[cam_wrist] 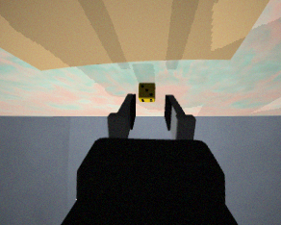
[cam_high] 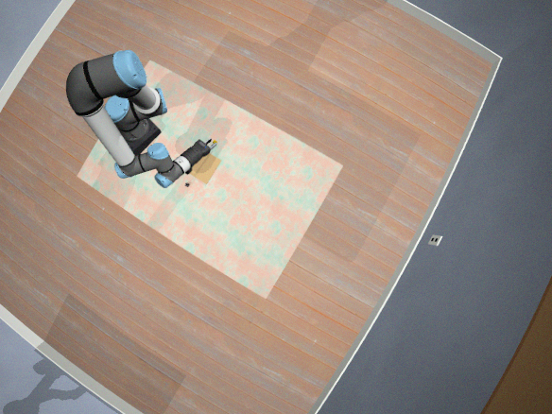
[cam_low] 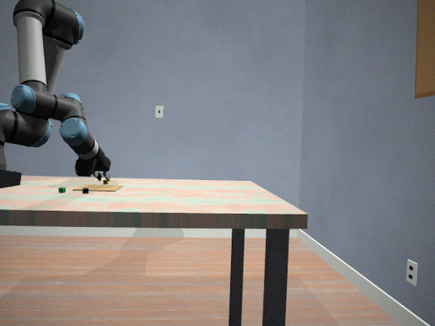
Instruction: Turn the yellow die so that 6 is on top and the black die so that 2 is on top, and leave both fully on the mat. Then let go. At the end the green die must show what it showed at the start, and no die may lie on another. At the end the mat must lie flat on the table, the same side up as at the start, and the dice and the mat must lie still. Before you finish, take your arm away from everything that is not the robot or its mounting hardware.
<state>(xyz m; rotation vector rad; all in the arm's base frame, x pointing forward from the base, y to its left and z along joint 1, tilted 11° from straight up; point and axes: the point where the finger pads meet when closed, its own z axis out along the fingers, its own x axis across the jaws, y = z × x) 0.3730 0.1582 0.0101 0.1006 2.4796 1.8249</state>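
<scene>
My gripper is now 2 cm to the right of the yellow die and 2 cm above it. Round my hand: black die (24 cm to the right, 2 cm below, 1 cm ahead); then tan mat (11 cm to the right, 3 cm below, 2 cm ahead); then green die (24 cm to the right, 6 cm behind, 2 cm below).
</scene>
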